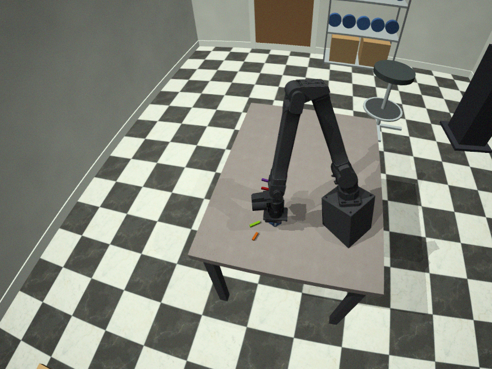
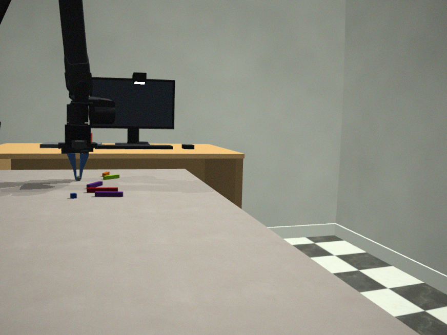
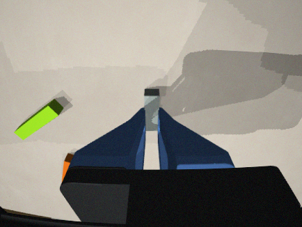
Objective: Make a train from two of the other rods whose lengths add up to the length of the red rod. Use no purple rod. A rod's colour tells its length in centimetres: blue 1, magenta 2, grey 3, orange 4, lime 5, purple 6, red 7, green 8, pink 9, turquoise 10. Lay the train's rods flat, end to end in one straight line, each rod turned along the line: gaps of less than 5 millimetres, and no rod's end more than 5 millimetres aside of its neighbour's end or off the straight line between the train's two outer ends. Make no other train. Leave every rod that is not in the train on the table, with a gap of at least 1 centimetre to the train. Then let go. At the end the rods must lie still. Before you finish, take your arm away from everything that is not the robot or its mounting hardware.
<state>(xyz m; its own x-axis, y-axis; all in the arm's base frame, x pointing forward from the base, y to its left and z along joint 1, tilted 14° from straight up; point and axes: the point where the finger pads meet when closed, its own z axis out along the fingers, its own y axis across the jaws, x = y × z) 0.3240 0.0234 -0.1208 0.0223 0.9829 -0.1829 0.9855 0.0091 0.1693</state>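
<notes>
Right now the grey rod is 1 cm to the right of my hand. Round my hand: lime rod (9 cm ahead); orange rod (8 cm ahead, 7 cm to the left); purple rod (3 cm ahead, 13 cm to the right).
</notes>
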